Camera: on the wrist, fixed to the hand. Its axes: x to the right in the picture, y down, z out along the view.
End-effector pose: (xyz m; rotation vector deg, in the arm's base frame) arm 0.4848 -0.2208 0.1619 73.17 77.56 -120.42
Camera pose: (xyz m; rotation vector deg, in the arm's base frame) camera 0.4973 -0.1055 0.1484 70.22 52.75 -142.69
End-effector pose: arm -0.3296 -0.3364 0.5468 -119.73 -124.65 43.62
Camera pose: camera -0.3329 -0.2774 0.6475 -107.83 -108.82 71.69
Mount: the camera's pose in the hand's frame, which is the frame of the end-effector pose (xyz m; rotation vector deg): 0.0252 -0.0409 -0.1064 22.18 -8.27 -0.36
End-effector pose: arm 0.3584 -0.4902 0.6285 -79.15 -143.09 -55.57
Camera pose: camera 0.2913 -0.5502 0.7028 -77.66 -149.41 -20.92
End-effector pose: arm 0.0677 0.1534 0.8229 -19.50 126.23 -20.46
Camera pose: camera -0.0269 0.1210 0.8831 -8.86 111.15 -41.57
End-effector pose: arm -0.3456 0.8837 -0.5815 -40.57 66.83 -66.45
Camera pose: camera -0.4601 0.8613 -0.5840 -27.97 45.15 -72.86
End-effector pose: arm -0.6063 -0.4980 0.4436 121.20 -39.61 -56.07
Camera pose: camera -0.4996 -0.4514 0.4517 137.10 -58.14 -61.71
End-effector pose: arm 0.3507 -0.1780 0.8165 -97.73 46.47 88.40
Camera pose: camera 0.4468 -0.2424 0.8009 -74.54 54.76 79.05
